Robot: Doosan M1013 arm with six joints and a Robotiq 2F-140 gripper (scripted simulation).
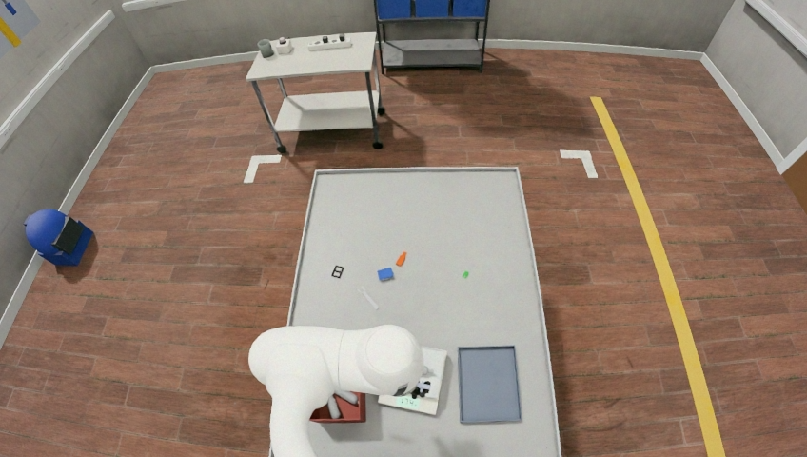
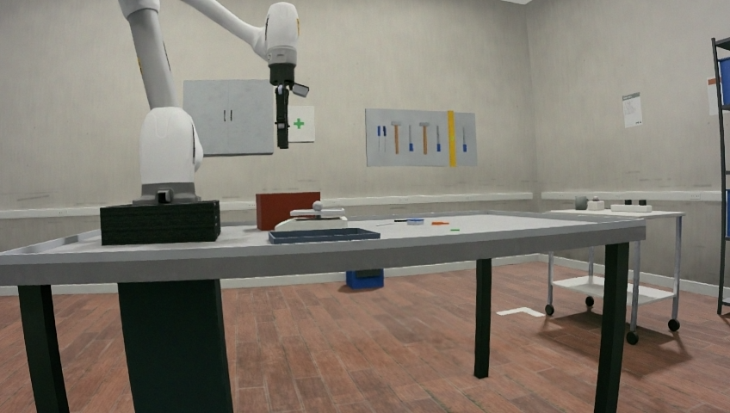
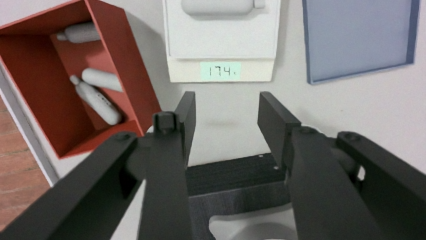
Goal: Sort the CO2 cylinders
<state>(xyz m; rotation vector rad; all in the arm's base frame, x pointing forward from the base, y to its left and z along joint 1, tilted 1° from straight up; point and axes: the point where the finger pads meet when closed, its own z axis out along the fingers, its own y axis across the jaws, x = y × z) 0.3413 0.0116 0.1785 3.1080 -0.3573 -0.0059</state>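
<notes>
The grey CO2 cylinder lies 21 cm below my hand, 9 cm ahead of it and 5 cm to the right of it. From my hand the other things lie so: scale platform (23 cm below, 10 cm ahead, 2 cm to the right); then scale (25 cm below, 9 cm ahead, 2 cm to the right); then red scrap bin (25 cm below, 21 cm to the left, 4 cm ahead).
</notes>
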